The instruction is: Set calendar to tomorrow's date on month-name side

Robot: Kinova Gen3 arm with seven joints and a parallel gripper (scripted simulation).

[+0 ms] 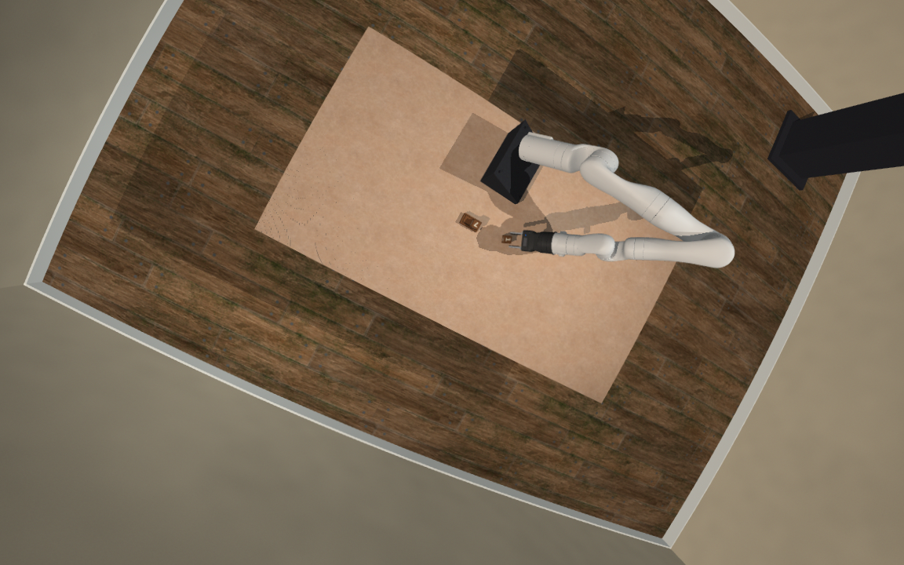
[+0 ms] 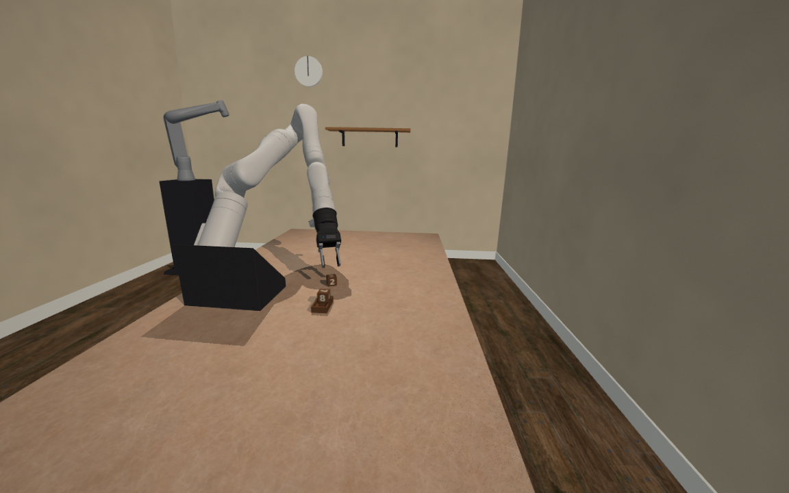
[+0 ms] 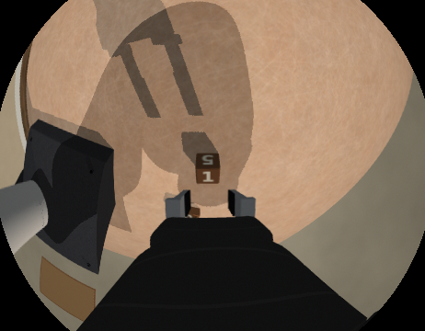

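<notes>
Now: hand 10 mm to the left of the brown cube and 60 mm above it. Also, from my hand: dark wooden tray 10 mm ahead, 170 mm to the right, 70 mm below.
</notes>
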